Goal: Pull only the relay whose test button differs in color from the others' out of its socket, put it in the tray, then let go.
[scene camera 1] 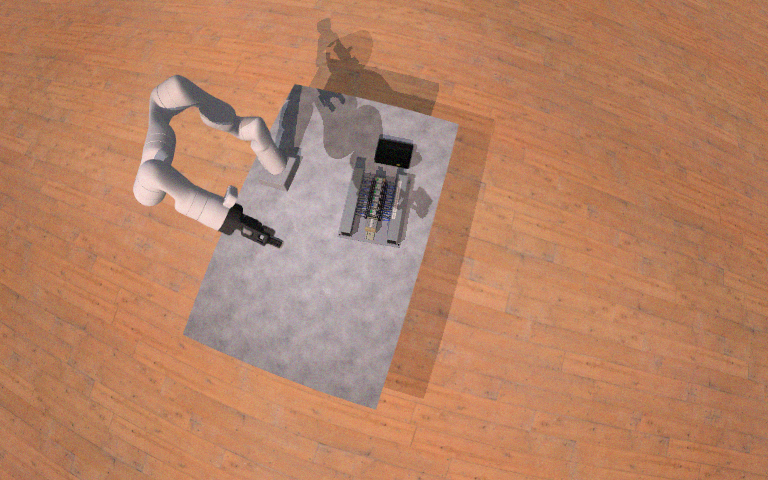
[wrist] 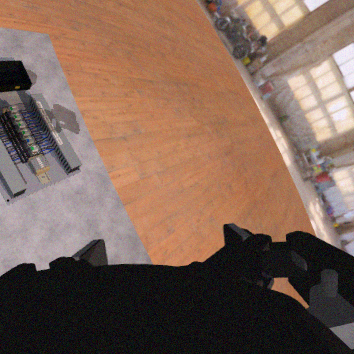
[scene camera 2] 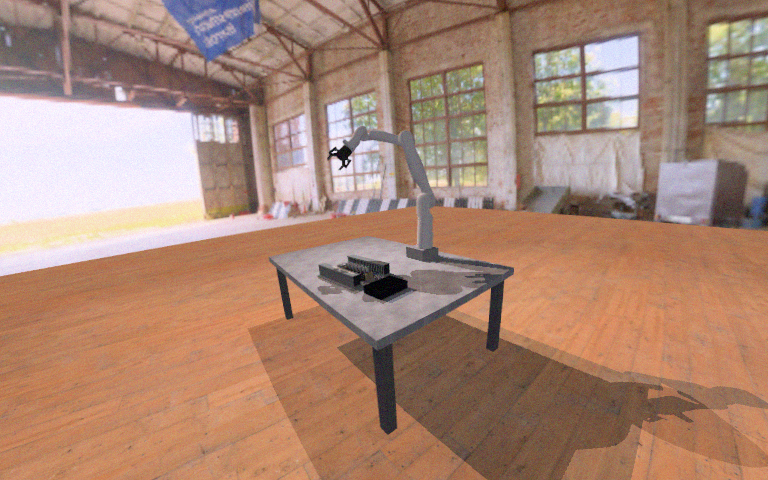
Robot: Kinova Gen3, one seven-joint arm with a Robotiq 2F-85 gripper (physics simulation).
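Where they show: gripper, between the fingertips: [scene camera 1: 277, 239] [wrist: 164, 245] [scene camera 2: 333, 164]; arm's base, origin of its link: [scene camera 1: 276, 165] [scene camera 2: 424, 247].
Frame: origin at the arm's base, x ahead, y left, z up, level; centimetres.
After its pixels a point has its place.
The row of relays in their sockets [scene camera 1: 377, 195] @(x 48.3, y -0.9, z 0.1 cm) [wrist: 19, 131] @(x 47.3, y -0.9, z -2.4 cm) stands between two grey wire ducts, with blue wires on both sides. Small green spots show along the row in the wrist view. The relays are too small to tell which test button has a different color. The black tray [scene camera 1: 394, 152] @(x 48.4, y 24.9, z -5.7 cm) [scene camera 2: 385, 286] @(x 46.3, y 20.1, z -5.7 cm) [wrist: 12, 76] @(x 52.3, y 24.3, z -5.7 cm) lies on the table beside one end of the relay panel. My gripper [scene camera 1: 278, 243] @(x 35.7, y -41.0, z 54.0 cm) [scene camera 2: 335, 161] @(x 35.7, y -41.0, z 54.0 cm) [wrist: 164, 245] @(x 35.7, y -41.0, z 54.0 cm) is open and empty. It hangs high above the table, well apart from the relays and the tray, tilted rather than pointing straight down.
The grey wire ducts [scene camera 1: 352, 198] [scene camera 2: 338, 273] @(x 59.5, y 0.4, z -0.9 cm) [wrist: 57, 137] @(x 57.5, y -6.5, z 0.3 cm) rise along the panel's long sides. A beige block [scene camera 1: 369, 232] @(x 49.4, y -16.0, z -5.6 cm) [wrist: 42, 172] @(x 49.8, y -15.9, z -4.0 cm) sits at the row's end away from the tray. The arm's base [scene camera 1: 286, 175] @(x 6.7, y -3.6, z 0.6 cm) [scene camera 2: 421, 253] @(x 7.2, y 4.8, z -1.5 cm) stands on the grey table [scene camera 1: 305, 311] @(x 34.5, y -56.2, z -6.0 cm) [scene camera 2: 339, 251] @(x 29.6, y -55.7, z -6.1 cm).
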